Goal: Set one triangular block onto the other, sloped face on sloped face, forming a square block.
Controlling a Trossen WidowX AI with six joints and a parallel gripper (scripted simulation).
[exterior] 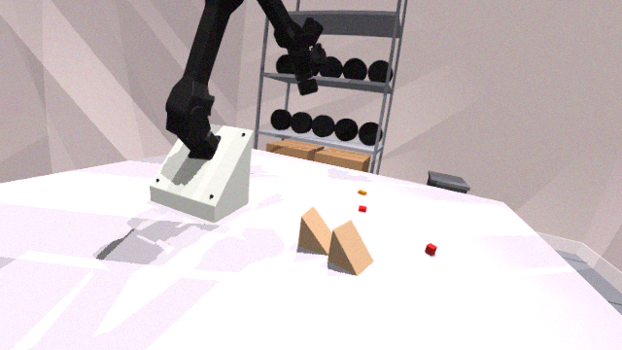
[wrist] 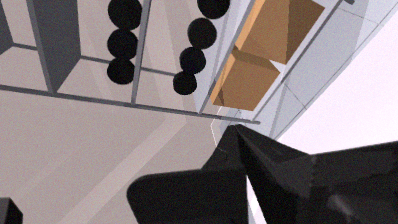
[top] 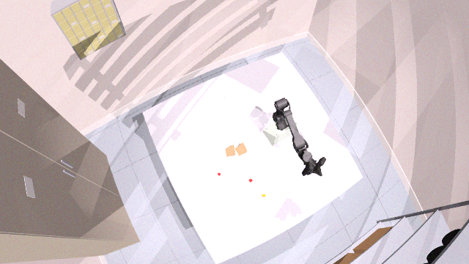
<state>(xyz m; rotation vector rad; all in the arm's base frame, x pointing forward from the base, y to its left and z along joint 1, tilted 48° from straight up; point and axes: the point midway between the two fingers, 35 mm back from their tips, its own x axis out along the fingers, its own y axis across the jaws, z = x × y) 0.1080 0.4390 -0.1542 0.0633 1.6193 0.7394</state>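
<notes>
My gripper tip is 45 cm to the left of the small red cube, 44 cm short of it and 34 cm above it. The rest, counted from my gripper tip: small orange piece (34 cm below, 28 cm ahead, 15 cm to the right).
</notes>
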